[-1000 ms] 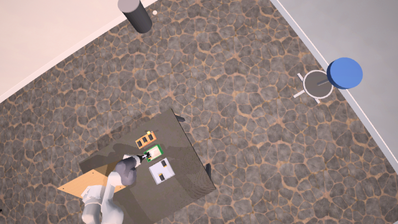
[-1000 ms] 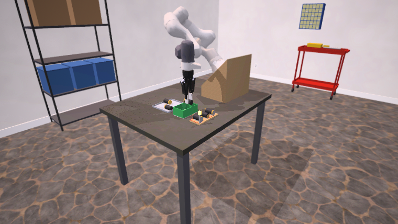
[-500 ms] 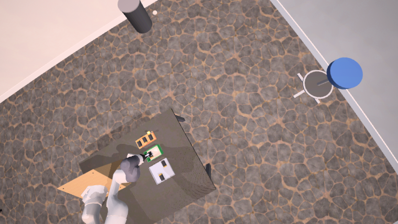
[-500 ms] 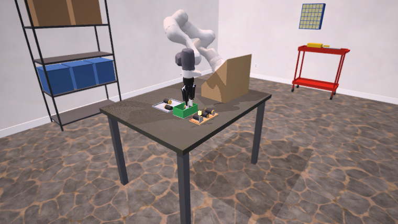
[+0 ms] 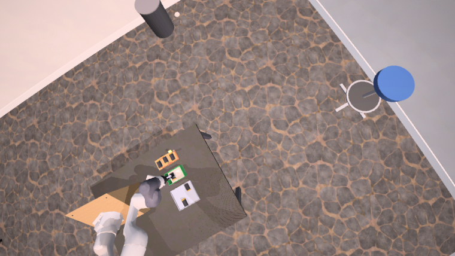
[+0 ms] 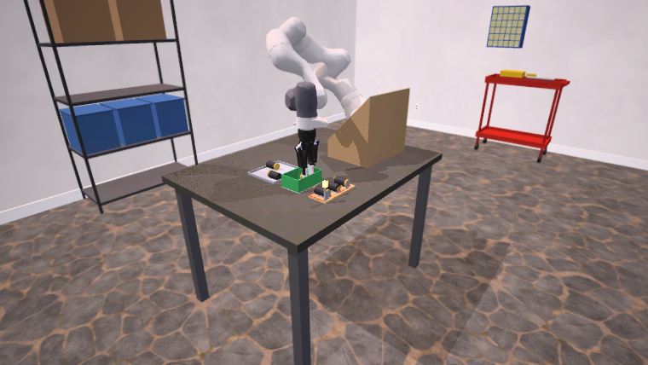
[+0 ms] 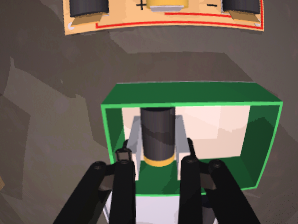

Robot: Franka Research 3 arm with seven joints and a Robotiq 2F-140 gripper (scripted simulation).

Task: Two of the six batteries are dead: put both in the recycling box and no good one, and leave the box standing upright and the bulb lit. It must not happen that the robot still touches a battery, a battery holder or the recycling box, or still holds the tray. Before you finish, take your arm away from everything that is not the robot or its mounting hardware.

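My hand is 3 cm short of the green recycling box, 3 cm above it and 1 cm to the left of it. Also, from my hand: white tray (19 cm to the right, 4 cm below, 1 cm behind); bulb (17 cm to the left, 12 cm ahead, 4 cm above).
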